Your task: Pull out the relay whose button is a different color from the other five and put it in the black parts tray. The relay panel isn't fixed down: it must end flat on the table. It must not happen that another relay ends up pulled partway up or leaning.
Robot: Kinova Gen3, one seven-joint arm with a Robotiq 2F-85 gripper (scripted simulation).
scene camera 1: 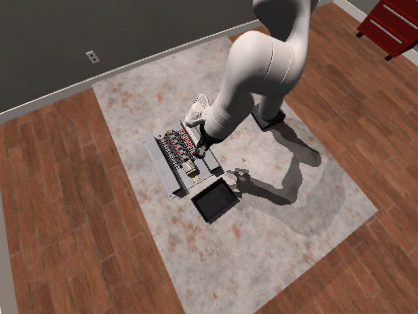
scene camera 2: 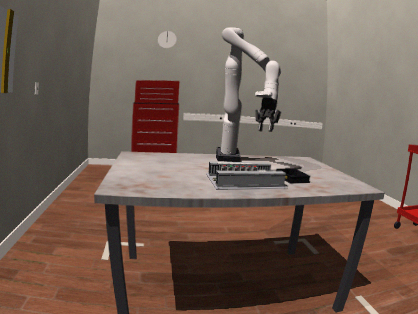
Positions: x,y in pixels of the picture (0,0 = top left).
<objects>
A black parts tray (scene camera 1: pixel 216 197): 70 cm from the lens.
</objects>
